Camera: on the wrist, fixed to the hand. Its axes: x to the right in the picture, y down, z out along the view.
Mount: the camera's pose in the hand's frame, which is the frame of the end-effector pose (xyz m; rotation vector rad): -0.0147 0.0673 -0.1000 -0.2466 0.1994 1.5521
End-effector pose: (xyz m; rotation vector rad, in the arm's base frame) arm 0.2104 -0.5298 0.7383 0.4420 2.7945 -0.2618
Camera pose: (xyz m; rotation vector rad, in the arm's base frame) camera 0.2194 -0.4485 0.8280 2.3013 1.7730 0.4789
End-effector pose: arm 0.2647 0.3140 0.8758 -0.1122 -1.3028 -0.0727
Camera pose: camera 0.3644 0.3683 0.8328 -1.2463 -0.7201 1.0483
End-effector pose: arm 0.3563 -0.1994 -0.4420 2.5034 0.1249 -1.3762
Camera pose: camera 0.4438 -0.2344 -0.3654 1.5947 -1.2180 -0.3691
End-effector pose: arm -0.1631 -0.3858 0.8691 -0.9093 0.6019 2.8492
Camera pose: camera -0.1109 -0.4866 0.8260 0.3614 -0.5563 -1.5377
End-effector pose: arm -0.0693 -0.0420 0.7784 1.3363 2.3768 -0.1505
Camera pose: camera -0.0357 0.0111 0.8823 2.6118 0.8257 0.6914
